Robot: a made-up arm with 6 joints. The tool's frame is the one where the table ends. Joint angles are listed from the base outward.
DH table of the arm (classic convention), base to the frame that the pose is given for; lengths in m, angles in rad. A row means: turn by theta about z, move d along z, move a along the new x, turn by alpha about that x. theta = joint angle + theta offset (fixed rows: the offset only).
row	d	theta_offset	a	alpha
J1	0.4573	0	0	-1.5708
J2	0	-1.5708	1.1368	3.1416
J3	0	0	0	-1.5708
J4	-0.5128	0	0	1.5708
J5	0.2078	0	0	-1.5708
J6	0	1.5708	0	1.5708
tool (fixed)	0	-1.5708	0	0
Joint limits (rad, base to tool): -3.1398..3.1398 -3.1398..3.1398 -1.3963..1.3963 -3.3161..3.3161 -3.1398..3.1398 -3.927..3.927
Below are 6 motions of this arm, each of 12 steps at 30 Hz.
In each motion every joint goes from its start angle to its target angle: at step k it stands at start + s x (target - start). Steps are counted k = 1, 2, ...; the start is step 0. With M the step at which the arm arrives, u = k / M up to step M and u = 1 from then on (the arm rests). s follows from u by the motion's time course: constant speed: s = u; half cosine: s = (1 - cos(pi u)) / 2; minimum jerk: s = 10 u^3 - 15 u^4 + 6 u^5.
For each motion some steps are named. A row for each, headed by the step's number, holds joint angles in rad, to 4 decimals.
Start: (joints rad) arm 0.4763 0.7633 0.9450 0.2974 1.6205 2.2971
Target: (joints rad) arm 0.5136 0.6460 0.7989 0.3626 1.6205 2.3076
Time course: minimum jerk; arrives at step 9
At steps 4, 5, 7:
4: 0.4911 0.7168 0.8870 0.3233 1.6205 2.3013
5: 0.4988 0.6925 0.8569 0.3367 1.6205 2.3034
7: 0.5107 0.6550 0.8101 0.3576 1.6205 2.3068

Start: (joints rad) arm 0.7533 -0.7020 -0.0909 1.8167 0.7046 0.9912
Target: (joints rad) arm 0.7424 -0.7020 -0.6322 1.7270 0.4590 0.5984
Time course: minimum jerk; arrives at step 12
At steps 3, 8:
3: 0.7522 -0.7020 -0.1469 1.8074 0.6792 0.9505
8: 0.7447 -0.7020 -0.5186 1.7458 0.5105 0.6808

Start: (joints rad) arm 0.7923 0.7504 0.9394 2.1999 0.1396 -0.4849
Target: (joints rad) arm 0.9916 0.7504 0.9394 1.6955 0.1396 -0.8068
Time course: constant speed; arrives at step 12
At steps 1, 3, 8, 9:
1: 0.8089 0.7504 0.9394 2.1579 0.1396 -0.5117
3: 0.8421 0.7504 0.9394 2.0738 0.1396 -0.5654
8: 0.9252 0.7504 0.9394 1.8636 0.1396 -0.6995
9: 0.9418 0.7504 0.9394 1.8216 0.1396 -0.7263

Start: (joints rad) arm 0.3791 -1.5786 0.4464 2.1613 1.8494 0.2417
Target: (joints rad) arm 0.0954 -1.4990 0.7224 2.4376 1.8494 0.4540
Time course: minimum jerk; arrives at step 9
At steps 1, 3, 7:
1: 0.3758 -1.5777 0.4496 2.1645 1.8494 0.2441
3: 0.3196 -1.5619 0.5043 2.2193 1.8494 0.2863
7: 0.1171 -1.5051 0.7013 2.4165 1.8494 0.4378

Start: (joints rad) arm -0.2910 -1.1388 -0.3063 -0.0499 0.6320 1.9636
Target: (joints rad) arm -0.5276 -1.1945 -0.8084 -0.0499 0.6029 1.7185
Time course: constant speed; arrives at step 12
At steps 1, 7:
1: -0.3107 -1.1434 -0.3481 -0.0499 0.6296 1.9432
7: -0.4290 -1.1713 -0.5992 -0.0499 0.6150 1.8206

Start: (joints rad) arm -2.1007 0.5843 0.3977 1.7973 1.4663 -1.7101
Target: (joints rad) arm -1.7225 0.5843 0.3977 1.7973 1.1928 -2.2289
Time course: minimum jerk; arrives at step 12
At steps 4, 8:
4: -2.0213 0.5843 0.3977 1.7973 1.4089 -1.8190
8: -1.8019 0.5843 0.3977 1.7973 1.2502 -2.1200

